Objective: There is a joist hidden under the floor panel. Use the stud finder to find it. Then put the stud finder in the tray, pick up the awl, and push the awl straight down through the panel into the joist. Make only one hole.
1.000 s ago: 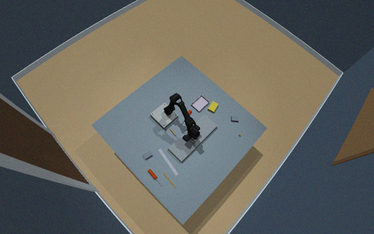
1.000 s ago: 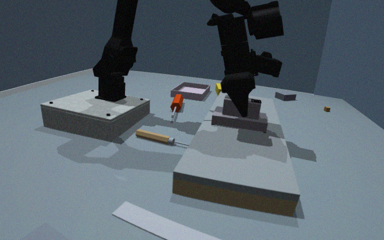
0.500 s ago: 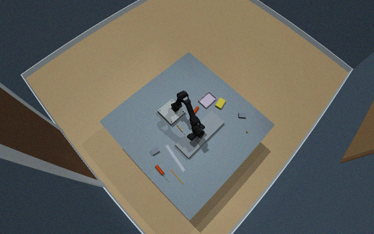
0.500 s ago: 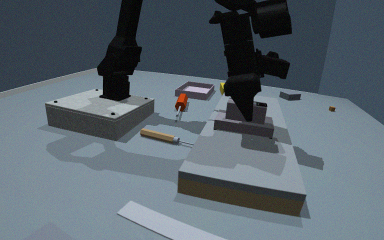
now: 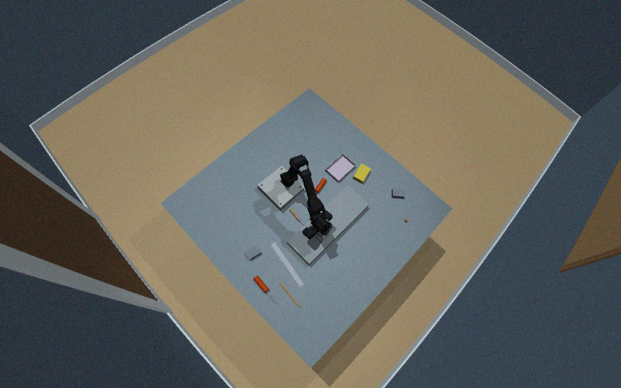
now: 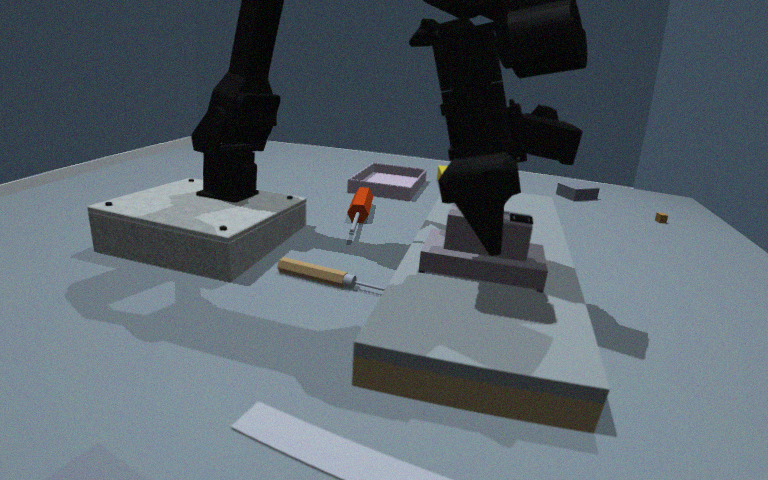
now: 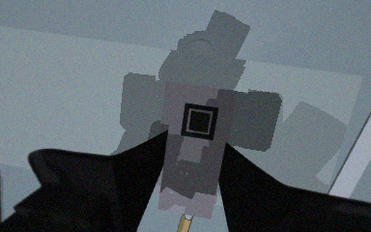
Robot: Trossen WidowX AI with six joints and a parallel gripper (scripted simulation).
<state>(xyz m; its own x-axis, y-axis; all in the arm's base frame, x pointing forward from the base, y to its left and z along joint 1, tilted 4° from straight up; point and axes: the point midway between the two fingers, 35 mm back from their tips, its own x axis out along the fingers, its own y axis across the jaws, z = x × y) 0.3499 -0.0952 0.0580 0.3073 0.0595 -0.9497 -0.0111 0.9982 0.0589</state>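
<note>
Now: gripper tip 21 cm past the pale tray, 42 cm to the right of it and 5 cm above it. Also, from my gripper tip: awl 16 cm behind, 2 cm to the right, 6 cm below; then grey stud finder 2 cm above; then square indicator 2 cm ahead, 3 cm above.
</note>
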